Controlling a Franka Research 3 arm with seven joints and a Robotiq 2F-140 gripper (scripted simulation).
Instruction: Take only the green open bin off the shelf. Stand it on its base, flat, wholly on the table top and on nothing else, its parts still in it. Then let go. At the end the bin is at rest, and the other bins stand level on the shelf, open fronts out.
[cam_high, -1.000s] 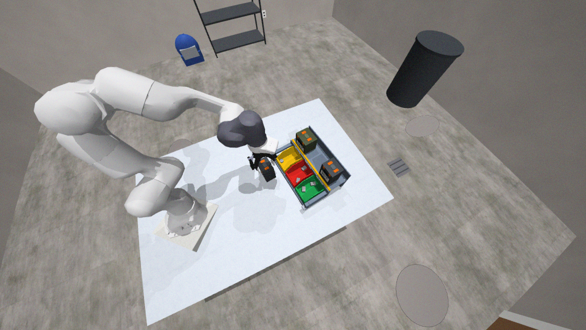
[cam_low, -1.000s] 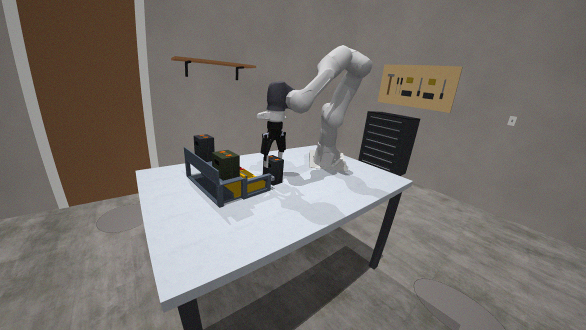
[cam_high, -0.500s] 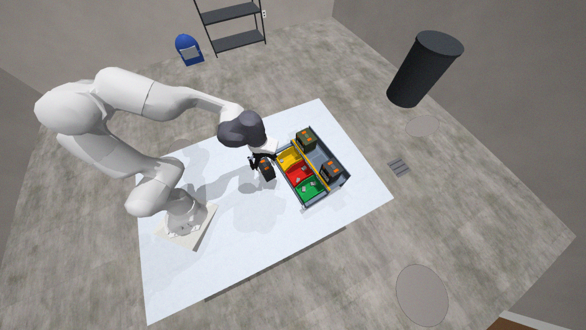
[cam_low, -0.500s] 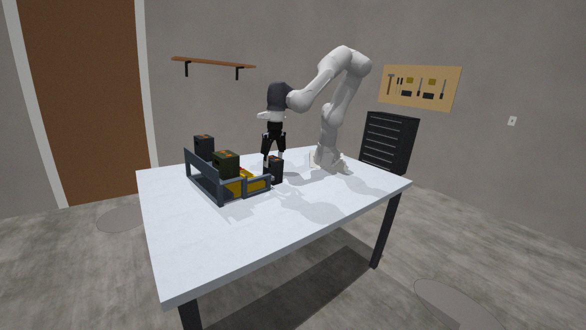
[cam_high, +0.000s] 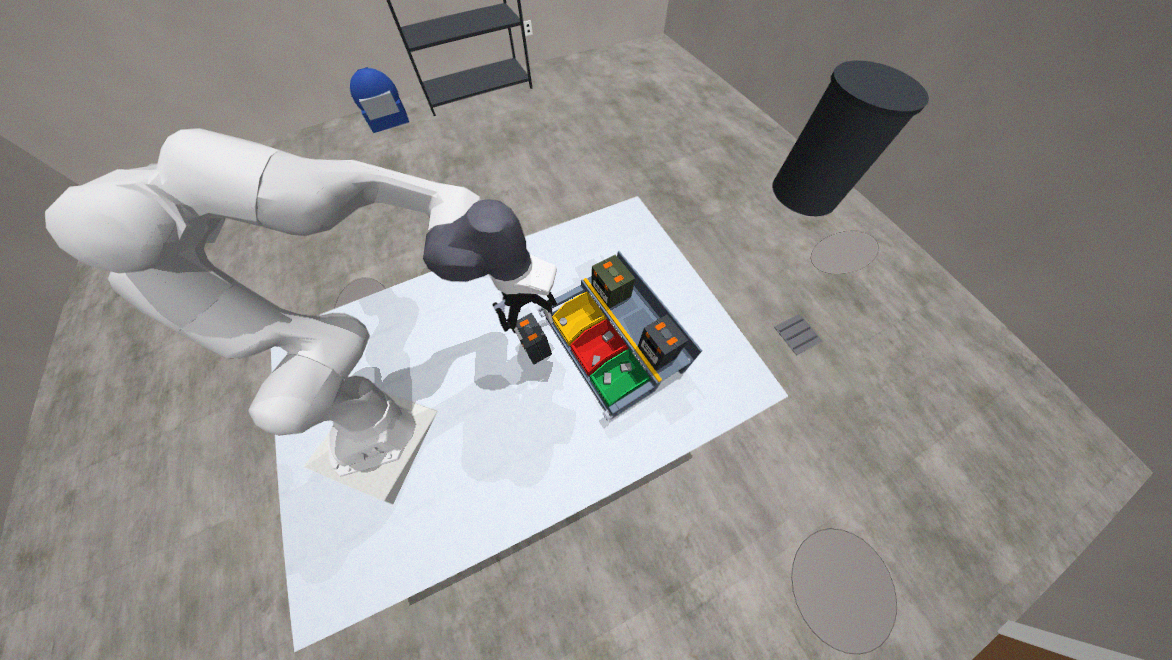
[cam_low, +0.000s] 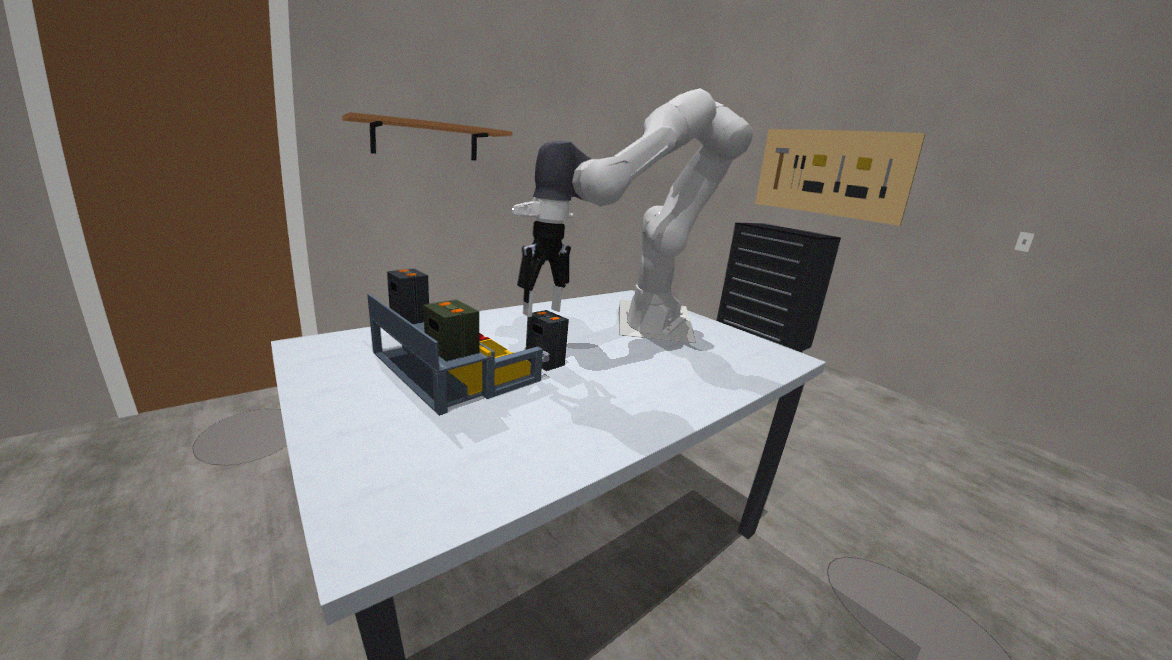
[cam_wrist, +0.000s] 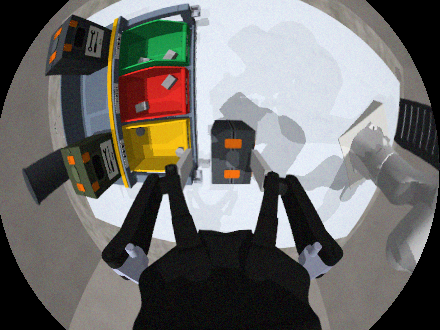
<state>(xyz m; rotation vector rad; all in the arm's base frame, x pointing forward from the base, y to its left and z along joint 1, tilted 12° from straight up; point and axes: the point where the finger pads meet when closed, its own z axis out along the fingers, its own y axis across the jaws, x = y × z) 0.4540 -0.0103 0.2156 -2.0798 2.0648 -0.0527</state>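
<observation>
Right now the green open bin is 17 cm ahead of my hand, 21 cm to the right of it and 12 cm below it. The rest, counted from my hand: red bin (16 cm ahead, 10 cm to the right, 12 cm below); black box (26 cm ahead, 22 cm to the right); yellow bin (16 cm ahead, 1 cm to the left, 12 cm below).
</observation>
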